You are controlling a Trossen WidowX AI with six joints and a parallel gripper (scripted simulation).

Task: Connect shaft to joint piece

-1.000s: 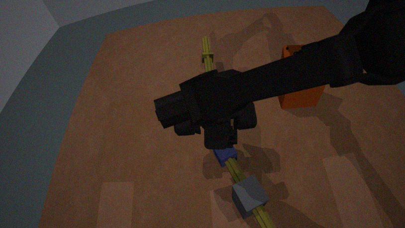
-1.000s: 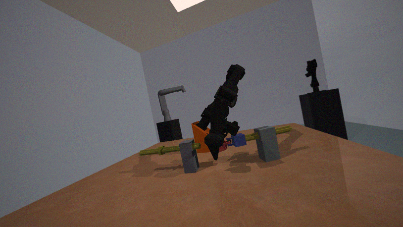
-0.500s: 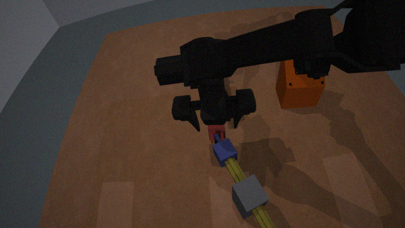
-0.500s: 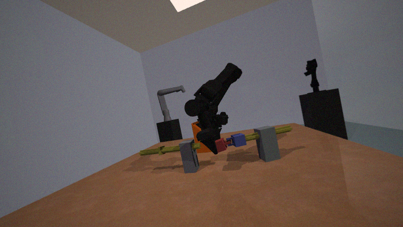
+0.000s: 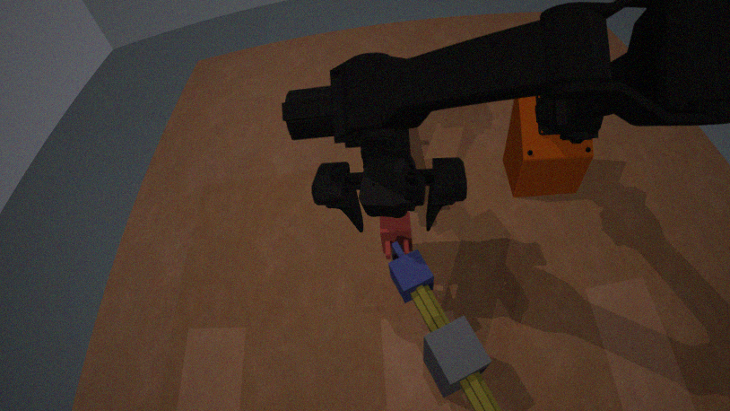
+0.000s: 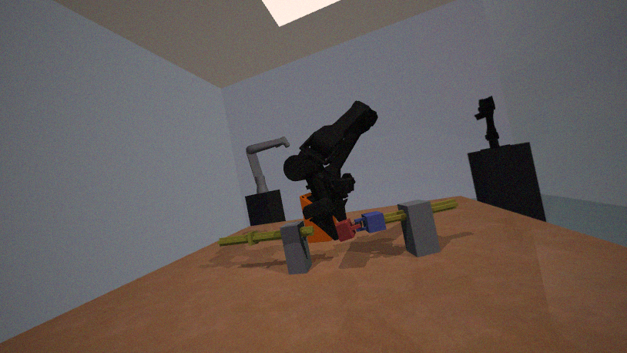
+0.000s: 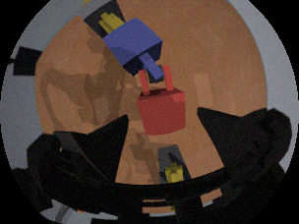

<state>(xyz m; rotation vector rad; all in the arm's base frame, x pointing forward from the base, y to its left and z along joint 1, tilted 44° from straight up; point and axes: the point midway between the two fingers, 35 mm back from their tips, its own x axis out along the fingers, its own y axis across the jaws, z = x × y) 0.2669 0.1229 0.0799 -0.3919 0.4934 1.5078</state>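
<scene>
Right now the red joint piece is 1 cm to the left of my gripper tip and 1 cm above it.
</scene>
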